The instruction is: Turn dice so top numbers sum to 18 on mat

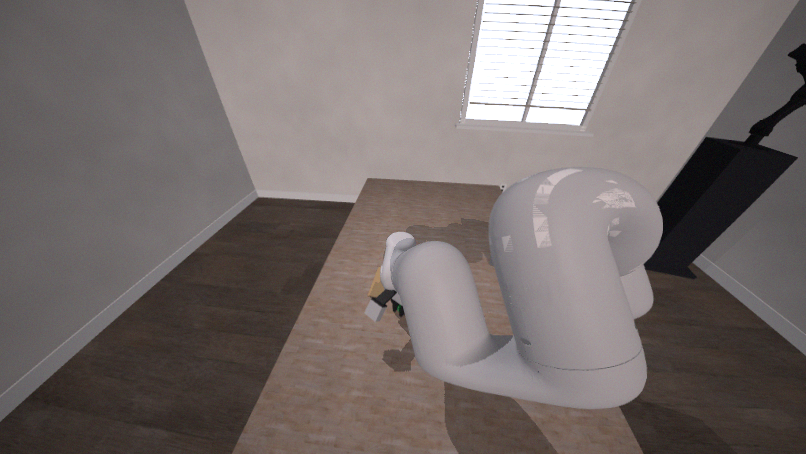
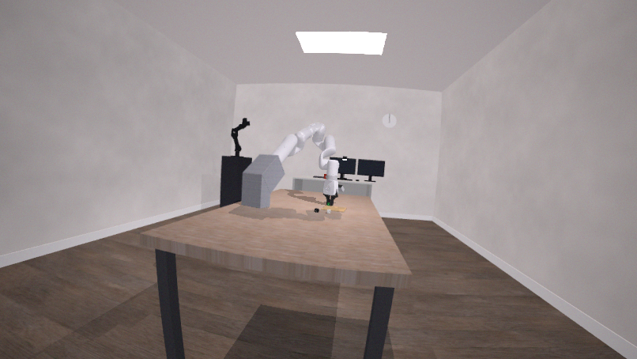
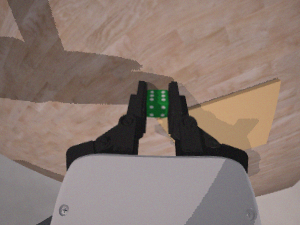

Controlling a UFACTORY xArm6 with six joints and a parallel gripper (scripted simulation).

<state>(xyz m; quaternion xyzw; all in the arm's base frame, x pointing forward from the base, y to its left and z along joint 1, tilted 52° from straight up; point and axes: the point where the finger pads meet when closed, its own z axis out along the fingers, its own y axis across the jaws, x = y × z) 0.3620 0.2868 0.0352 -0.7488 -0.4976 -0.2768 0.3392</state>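
My hand is 6 cm short of the mat, 10 cm to the left of it and 2 cm above it. The rest, counted from my hand: black die 1 cm ahead, 27 cm to the right, 1 cm below; white die 8 cm ahead, 25 cm to the right, 1 cm below; green die 1 cm to the right, 1 cm below.
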